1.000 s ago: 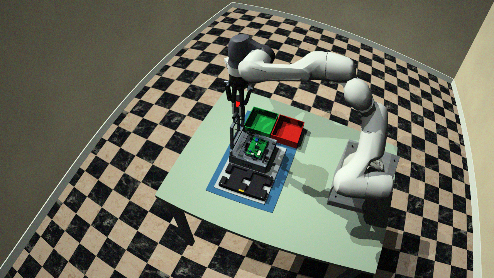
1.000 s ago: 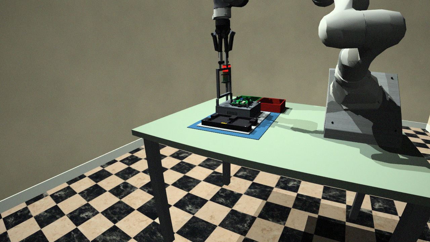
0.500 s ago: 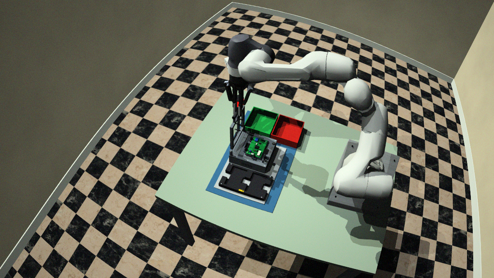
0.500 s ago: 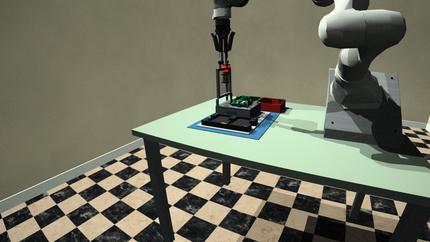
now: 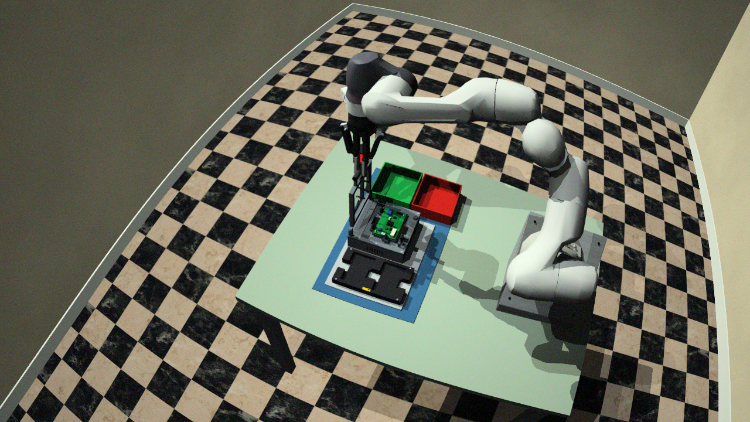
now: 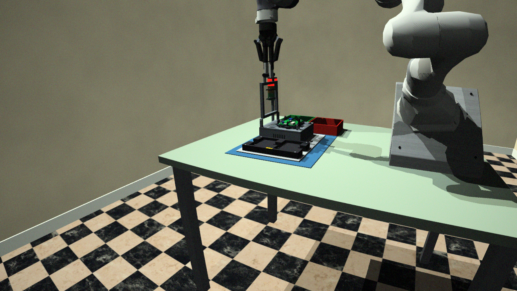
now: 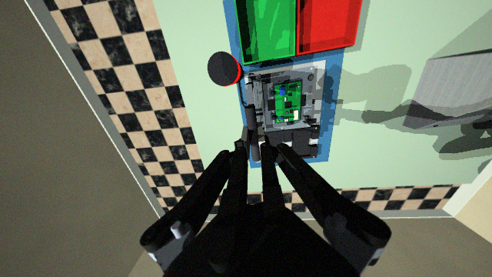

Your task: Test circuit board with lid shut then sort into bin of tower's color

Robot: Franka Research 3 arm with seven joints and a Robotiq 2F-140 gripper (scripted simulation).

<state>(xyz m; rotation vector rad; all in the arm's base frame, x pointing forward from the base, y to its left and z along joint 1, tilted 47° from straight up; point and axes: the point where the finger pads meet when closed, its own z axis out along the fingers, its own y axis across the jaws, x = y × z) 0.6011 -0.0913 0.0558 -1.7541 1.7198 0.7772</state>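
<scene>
My gripper is now 100 mm past the green circuit board and 220 mm above it. From my hand the other things lie so: tester plate: 100 mm behind, 10 mm to the left, 220 mm below; then tester lid: 110 mm below; then green bin: 60 mm behind, 200 mm to the right, 280 mm below.
</scene>
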